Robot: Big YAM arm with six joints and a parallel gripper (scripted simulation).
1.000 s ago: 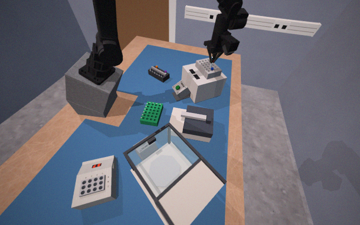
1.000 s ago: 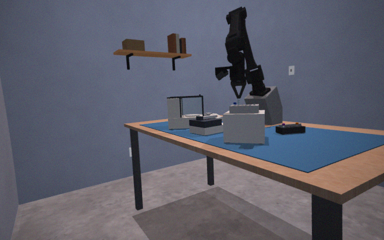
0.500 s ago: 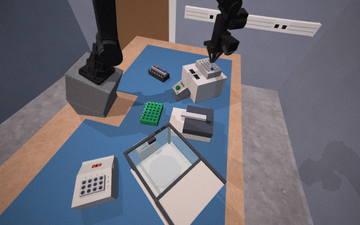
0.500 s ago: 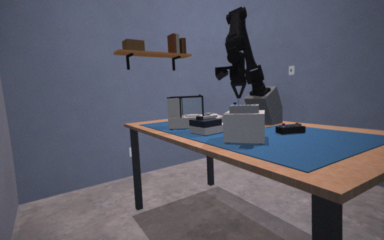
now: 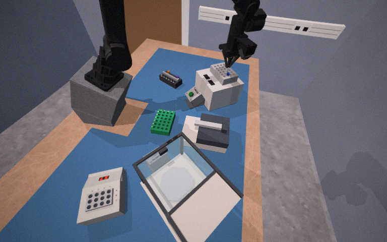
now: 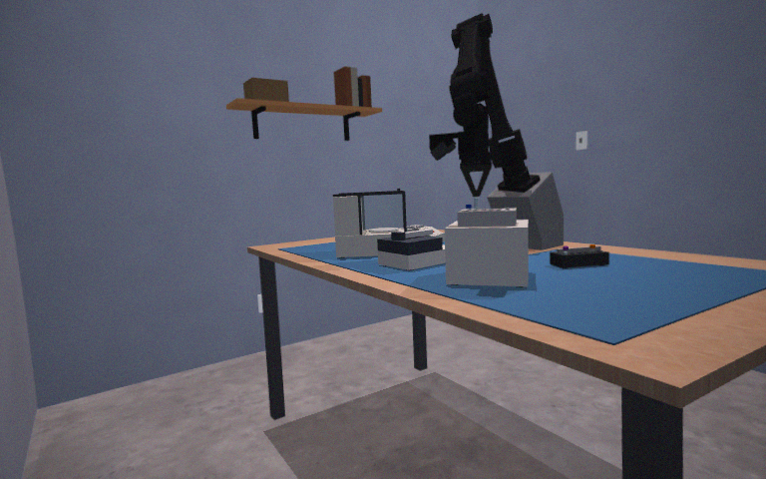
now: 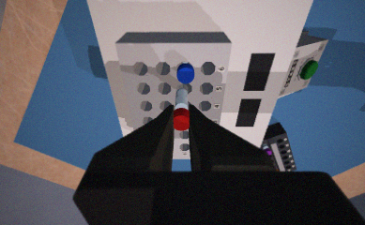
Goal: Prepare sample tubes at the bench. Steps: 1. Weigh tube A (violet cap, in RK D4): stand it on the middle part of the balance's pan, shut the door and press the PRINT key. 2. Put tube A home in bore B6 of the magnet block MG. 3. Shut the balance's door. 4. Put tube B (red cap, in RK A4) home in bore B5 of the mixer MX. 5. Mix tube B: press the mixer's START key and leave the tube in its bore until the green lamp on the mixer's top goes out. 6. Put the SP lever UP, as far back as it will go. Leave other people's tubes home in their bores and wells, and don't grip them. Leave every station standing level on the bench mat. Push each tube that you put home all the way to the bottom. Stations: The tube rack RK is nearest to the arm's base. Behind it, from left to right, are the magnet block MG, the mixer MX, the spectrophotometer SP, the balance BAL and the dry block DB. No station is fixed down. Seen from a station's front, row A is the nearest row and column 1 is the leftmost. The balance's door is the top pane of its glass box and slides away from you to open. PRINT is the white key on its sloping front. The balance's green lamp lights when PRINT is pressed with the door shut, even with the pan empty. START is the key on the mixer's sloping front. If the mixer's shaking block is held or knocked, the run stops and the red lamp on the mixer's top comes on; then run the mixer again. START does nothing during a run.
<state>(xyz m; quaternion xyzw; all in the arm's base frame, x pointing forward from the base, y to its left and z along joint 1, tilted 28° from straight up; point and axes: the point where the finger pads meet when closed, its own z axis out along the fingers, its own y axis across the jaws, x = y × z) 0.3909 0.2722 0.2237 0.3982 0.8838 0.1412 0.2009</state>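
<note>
Now: hand 50 mm above the blue-capped tube, 20 mm to the left of it and 10 mm short of it. The rest, counted from my hand: SP lever: 280 mm to the right, 120 mm below, 10 mm behind; grey shaking block: 60 mm below, 20 mm to the left, 10 mm behind; green start key: 140 mm below, 140 mm behind, 100 mm to the right.
</note>
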